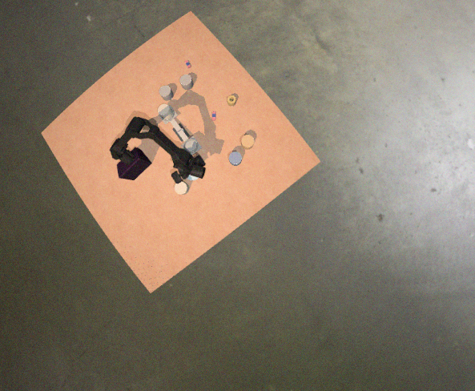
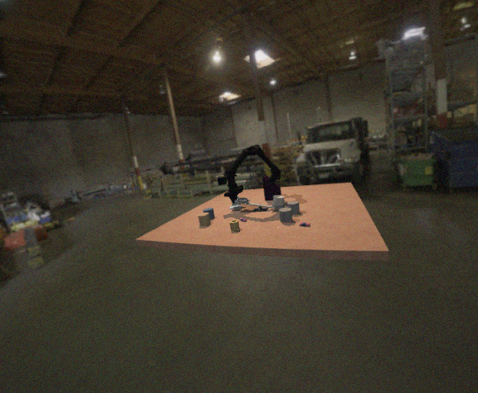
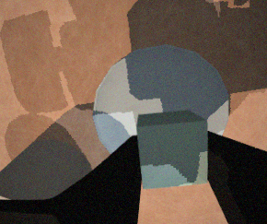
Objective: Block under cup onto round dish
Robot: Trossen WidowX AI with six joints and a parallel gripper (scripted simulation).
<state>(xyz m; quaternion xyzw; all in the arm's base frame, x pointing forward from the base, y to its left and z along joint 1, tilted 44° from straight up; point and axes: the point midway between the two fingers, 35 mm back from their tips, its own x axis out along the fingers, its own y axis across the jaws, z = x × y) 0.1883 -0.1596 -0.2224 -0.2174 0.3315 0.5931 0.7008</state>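
Right now my gripper tip is 4 cm above the round pale dish. The rest, counted from my gripper tip: cup (11 cm behind, 4 cm to the right); teal block (1 cm above); balance beam (12 cm ahead, 21 cm to the left).
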